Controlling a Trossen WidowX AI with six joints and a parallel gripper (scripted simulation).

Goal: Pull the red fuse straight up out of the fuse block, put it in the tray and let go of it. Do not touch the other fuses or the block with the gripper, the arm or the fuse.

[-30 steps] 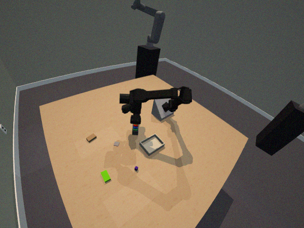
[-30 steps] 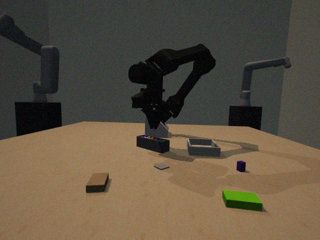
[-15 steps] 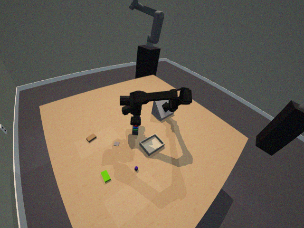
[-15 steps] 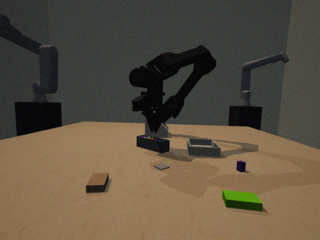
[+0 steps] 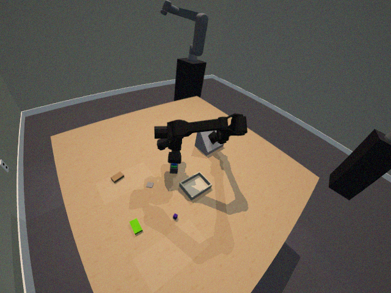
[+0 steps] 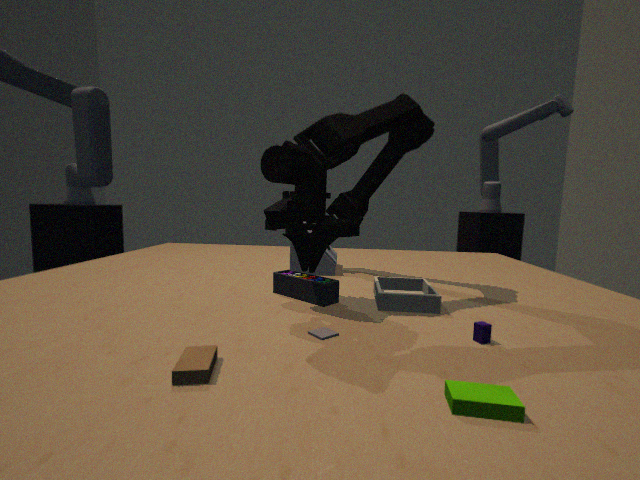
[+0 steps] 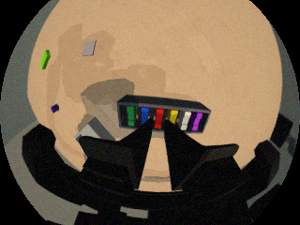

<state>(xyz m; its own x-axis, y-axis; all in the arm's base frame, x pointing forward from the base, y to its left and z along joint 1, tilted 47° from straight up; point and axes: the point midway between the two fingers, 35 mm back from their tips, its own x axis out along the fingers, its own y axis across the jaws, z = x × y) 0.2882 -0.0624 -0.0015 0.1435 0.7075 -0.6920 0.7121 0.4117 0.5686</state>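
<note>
Right now my gripper tip is 20 mm above the red fuse. Also, from my gripper tip: grey tray: 20 mm ahead, 180 mm to the left, 50 mm below; purple cube: 200 mm ahead, 220 mm to the left, 40 mm below; grey tile: 180 mm ahead, 10 mm to the left, 50 mm below.
</note>
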